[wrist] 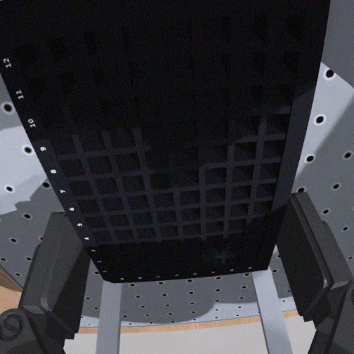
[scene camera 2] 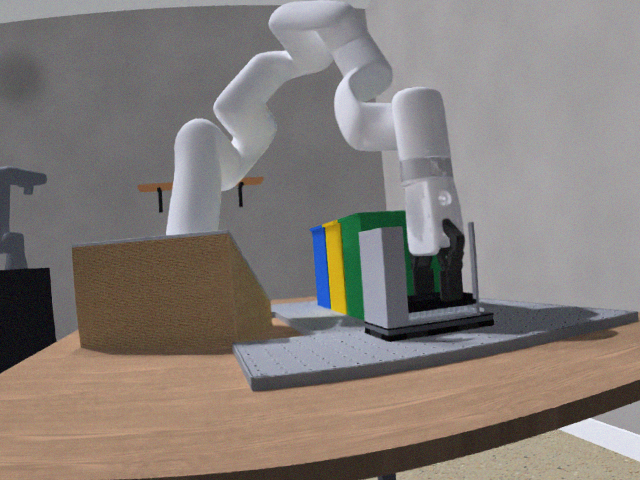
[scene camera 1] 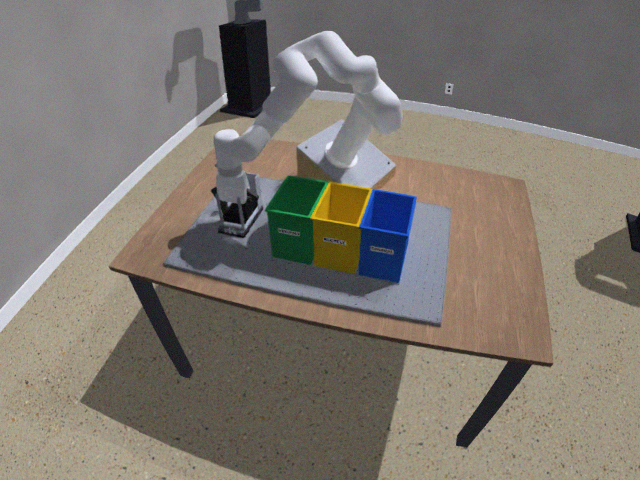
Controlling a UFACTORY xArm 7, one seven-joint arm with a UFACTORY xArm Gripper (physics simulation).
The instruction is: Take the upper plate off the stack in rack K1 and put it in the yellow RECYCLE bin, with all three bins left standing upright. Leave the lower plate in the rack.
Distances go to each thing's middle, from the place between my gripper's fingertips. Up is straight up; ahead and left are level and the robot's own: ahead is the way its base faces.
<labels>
The black plate (scene camera 2: 416, 303) lies 20 mm behind my hand and 10 mm to the right of it. From my hand the other things lie so: blue bin (scene camera 1: 385, 227) (490 mm to the left, 70 mm behind, 50 mm above); yellow recycle bin (scene camera 1: 336, 219) (360 mm to the left, 50 mm above, 40 mm behind); green bin (scene camera 1: 291, 231) (230 mm to the left, 50 mm above, 20 mm behind).
</labels>
